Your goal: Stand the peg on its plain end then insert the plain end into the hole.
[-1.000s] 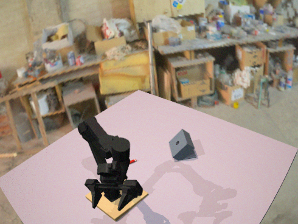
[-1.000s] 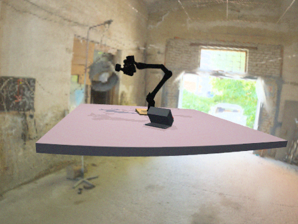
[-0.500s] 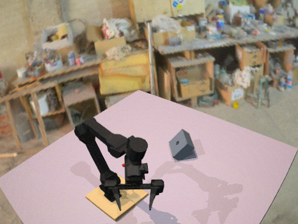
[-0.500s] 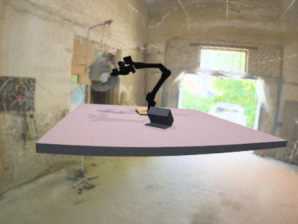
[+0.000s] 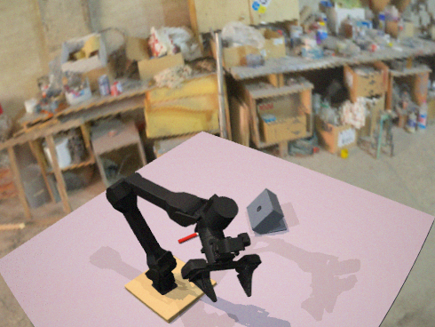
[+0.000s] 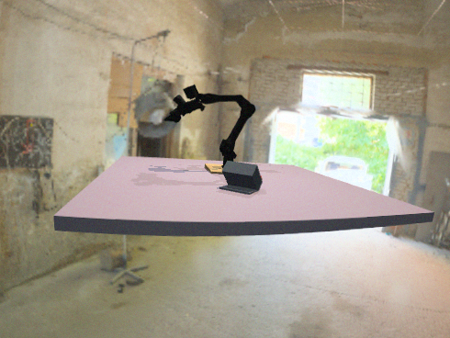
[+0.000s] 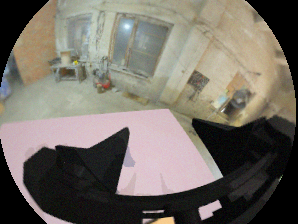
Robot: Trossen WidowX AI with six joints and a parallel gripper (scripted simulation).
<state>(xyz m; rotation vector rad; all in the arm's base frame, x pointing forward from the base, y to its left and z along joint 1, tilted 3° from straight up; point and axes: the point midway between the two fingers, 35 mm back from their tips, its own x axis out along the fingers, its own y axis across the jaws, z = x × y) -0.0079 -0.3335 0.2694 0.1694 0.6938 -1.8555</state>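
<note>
Now: the red peg 240 mm ahead of my gripper tip, 490 mm to the left of it and 270 mm below it. The rest, counted from my gripper tip: sloped panel 470 mm ahead, 350 mm to the left, 230 mm below; grey foot plate 490 mm ahead, 340 mm to the left, 280 mm below.
</note>
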